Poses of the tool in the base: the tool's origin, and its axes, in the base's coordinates. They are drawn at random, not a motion.
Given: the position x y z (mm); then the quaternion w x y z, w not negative.
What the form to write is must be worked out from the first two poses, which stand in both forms.
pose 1, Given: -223 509 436 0.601 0.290 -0.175 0.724
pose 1, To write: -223 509 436 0.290 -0.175 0.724 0.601
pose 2, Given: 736 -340 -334 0.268 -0.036 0.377 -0.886
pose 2, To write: 736 -340 -334 -0.036 0.377 -0.886 0.268
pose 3, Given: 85 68 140 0.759 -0.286 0.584 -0.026
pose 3, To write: 85 68 140 -0.286 0.584 -0.026 0.759
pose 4, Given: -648 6 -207 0.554 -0.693 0.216 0.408
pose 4, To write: -648 6 -207 -0.693 0.216 0.408 0.554
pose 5, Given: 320 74 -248 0.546 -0.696 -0.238 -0.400
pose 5, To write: 320 74 -248 -0.696 -0.238 -0.400 0.546
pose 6, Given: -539 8 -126 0.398 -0.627 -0.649 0.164
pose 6, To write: -539 8 -126 -0.627 -0.649 0.164 0.398
